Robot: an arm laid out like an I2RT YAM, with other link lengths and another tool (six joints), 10 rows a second.
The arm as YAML. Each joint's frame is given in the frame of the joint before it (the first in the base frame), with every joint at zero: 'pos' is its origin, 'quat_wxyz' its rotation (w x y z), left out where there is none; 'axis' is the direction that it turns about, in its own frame. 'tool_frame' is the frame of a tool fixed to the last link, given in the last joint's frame.
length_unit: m
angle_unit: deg
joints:
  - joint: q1
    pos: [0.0, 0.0, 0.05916]
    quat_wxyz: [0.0, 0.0, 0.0, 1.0]
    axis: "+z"
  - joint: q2
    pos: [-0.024, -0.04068, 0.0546]
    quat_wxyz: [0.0, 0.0, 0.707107, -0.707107]
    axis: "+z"
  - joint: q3
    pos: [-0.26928, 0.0, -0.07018]
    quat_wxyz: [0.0, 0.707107, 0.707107, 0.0]
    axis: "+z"
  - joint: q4
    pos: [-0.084, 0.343, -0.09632]
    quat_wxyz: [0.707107, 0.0, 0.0, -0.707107]
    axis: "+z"
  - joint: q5
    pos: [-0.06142, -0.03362, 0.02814]
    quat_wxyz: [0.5, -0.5, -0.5, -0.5]
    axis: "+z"
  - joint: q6
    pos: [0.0, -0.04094, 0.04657]
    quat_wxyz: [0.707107, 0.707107, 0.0, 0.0]
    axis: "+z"
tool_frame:
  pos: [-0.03, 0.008, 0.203]
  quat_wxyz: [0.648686, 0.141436, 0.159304, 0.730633]
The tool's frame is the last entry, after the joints.
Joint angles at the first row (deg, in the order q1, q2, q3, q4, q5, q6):
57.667 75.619 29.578 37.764 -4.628 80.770
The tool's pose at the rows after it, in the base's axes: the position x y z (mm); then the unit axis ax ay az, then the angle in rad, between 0 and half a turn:
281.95, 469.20, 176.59, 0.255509, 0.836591, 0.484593, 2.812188
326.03, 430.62, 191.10, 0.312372, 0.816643, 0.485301, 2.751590
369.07, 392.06, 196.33, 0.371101, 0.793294, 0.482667, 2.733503
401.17, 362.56, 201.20, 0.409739, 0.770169, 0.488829, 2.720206
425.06, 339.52, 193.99, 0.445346, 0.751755, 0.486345, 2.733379
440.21, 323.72, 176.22, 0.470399, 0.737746, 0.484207, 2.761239
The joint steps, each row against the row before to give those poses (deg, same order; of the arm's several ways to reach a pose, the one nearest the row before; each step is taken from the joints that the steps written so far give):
-5.042 -4.539 -3.350 2.385 2.362 0.539
-5.097 -3.412 -0.826 -1.424 2.366 0.825
-5.613 -1.131 0.086 -1.192 0.866 2.773
-4.536 0.797 0.414 1.338 -0.119 2.236
-3.240 1.633 0.372 0.578 0.145 2.841
-2.321 2.881 -0.406 2.307 -0.470 2.800

